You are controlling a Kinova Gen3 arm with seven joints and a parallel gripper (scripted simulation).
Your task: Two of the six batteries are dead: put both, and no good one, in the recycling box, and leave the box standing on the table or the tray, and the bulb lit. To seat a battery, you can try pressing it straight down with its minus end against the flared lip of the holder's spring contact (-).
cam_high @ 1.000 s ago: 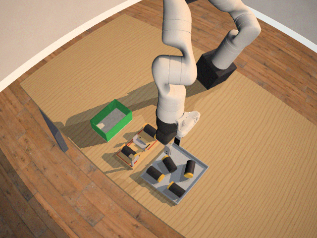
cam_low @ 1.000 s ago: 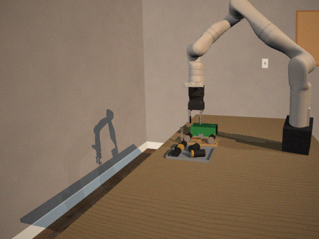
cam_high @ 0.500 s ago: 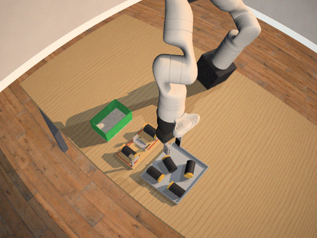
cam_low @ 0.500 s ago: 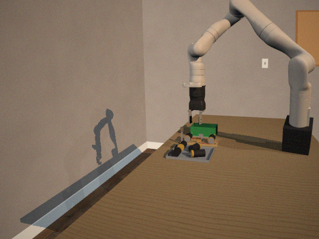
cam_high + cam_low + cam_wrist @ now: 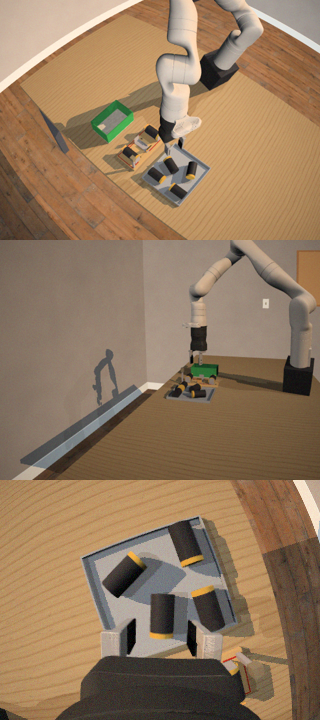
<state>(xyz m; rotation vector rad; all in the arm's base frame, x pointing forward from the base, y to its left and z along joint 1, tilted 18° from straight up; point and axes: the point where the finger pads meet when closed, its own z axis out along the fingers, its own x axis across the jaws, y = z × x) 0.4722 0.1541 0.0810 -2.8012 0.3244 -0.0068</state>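
My gripper is now 4 cm to the right of the grey tray and 15 cm above it. From my hand the other things lie so: green recycling box: 5 cm ahead, 30 cm to the right, 14 cm below.
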